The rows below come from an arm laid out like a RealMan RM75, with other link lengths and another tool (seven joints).
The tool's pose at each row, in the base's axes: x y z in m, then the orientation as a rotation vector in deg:
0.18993, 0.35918, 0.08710, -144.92, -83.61, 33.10
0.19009, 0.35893, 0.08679, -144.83, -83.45, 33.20
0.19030, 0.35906, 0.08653, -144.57, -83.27, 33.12
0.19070, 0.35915, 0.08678, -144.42, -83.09, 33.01
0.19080, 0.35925, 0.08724, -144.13, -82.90, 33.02
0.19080, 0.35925, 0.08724, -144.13, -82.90, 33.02
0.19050, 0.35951, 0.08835, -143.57, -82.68, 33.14
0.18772, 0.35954, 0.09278, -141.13, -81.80, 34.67
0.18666, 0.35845, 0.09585, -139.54, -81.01, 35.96
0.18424, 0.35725, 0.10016, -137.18, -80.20, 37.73
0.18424, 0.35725, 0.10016, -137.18, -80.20, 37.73
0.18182, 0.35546, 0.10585, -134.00, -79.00, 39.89
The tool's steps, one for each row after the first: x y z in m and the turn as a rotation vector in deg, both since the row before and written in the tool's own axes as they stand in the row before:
-0.00007, 0.00036, 0.00023, 0.17, 0.00, 0.04
0.00027, 0.00019, 0.00014, 0.27, 0.17, -0.05
0.00020, 0.00019, -0.00040, 0.19, 0.16, 0.00
0.00002, -0.00013, -0.00046, 0.32, 0.12, -0.05
0.00000, 0.00000, 0.00000, 0.00, 0.00, 0.00
-0.00018, -0.00075, -0.00089, 0.55, 0.13, -0.15
-0.00227, -0.00376, -0.00283, 2.53, -0.15, -0.60
-0.00213, -0.00149, -0.00223, 1.81, -0.25, -0.25
-0.00312, -0.00307, -0.00260, 2.46, -0.42, -0.56
0.00000, 0.00000, 0.00000, 0.00, 0.00, 0.00
-0.00395, -0.00356, -0.00363, 3.32, -0.45, -0.73

